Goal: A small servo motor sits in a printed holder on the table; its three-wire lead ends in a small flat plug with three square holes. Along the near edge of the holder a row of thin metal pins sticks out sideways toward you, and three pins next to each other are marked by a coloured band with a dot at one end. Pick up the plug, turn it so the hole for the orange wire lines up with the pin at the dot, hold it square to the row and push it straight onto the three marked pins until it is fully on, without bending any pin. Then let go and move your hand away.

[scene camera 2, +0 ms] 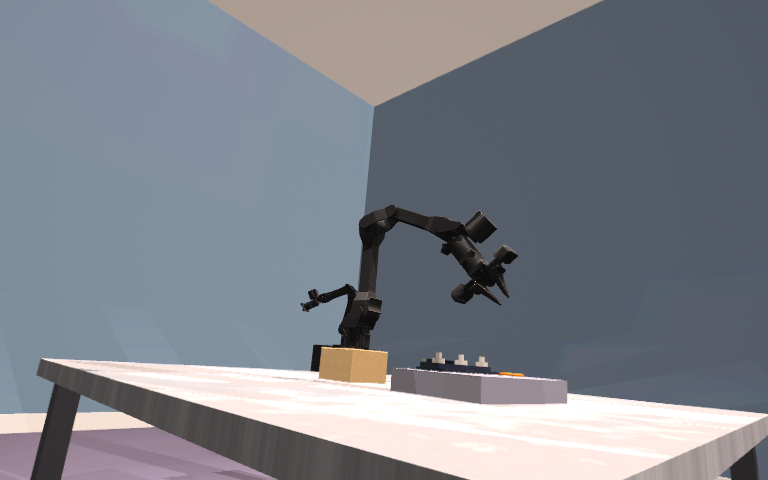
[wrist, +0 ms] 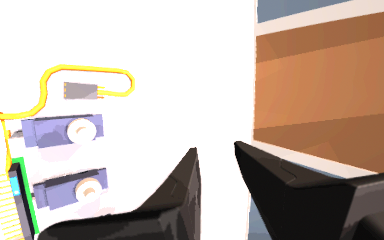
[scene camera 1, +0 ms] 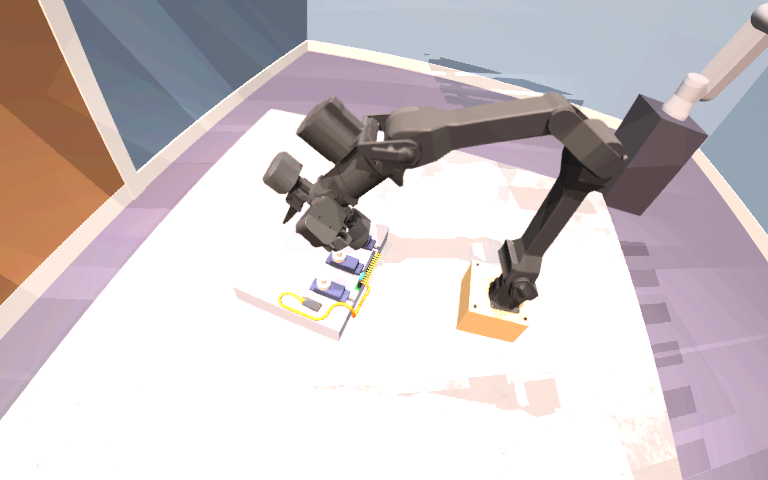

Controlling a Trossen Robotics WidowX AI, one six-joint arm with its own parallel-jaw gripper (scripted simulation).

Labels:
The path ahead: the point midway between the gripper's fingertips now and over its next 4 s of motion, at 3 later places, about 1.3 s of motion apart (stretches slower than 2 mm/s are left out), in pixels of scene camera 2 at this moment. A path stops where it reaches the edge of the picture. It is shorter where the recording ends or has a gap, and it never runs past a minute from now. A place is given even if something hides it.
My gripper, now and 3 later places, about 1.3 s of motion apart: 504, 301; 496, 354; 496, 365; 474, 343

